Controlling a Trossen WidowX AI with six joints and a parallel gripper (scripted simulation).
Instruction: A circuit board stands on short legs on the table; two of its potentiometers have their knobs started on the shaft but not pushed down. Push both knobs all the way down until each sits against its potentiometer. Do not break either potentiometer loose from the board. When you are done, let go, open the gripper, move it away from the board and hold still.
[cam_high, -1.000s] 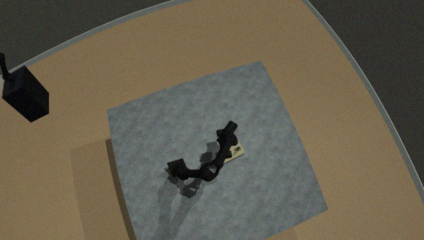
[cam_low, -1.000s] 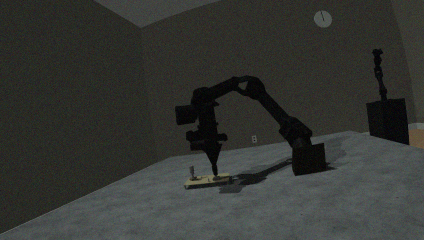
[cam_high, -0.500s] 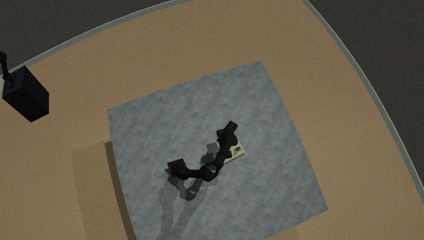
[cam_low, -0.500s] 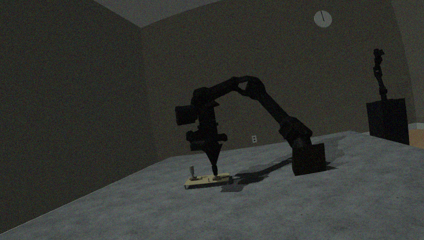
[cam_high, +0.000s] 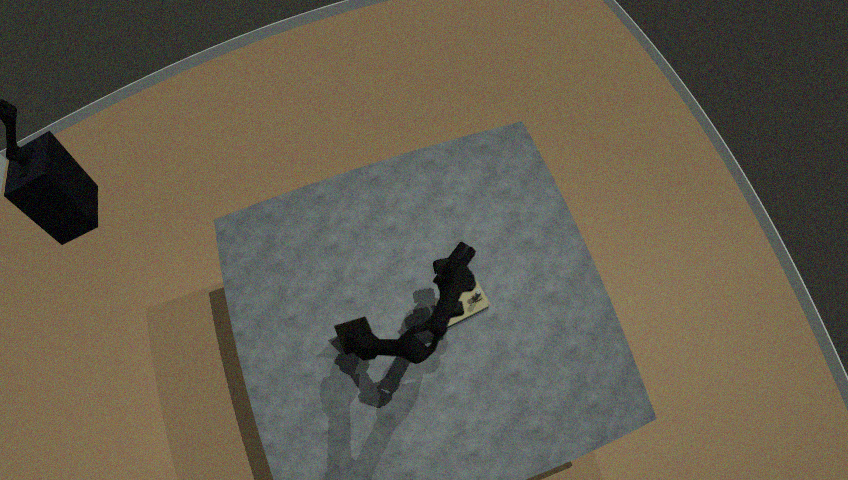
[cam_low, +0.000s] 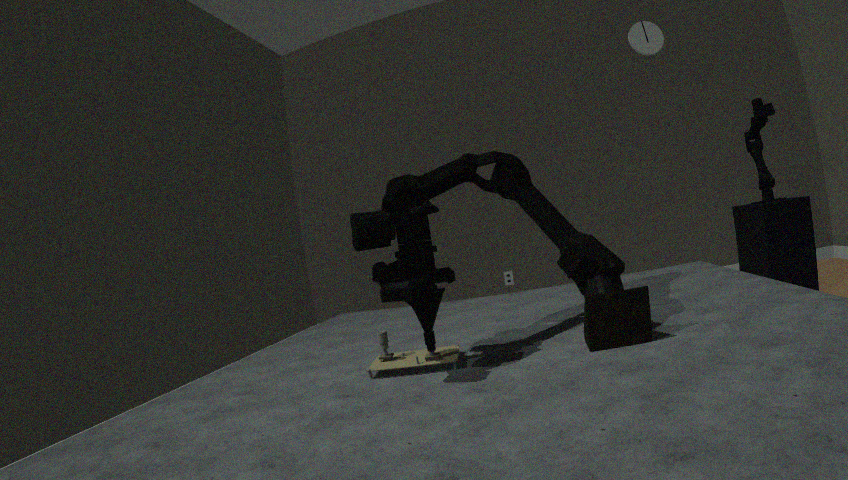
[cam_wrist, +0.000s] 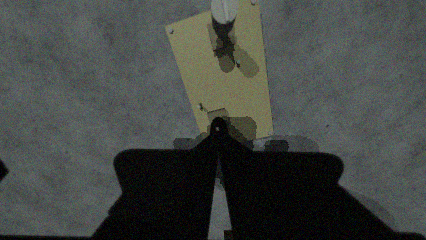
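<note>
Right now the dark knob is 1 cm below my gripper tip. Also, from my gripper tip: light grey knob: 9 cm ahead, 2 cm to the right, 1 cm below.
</note>
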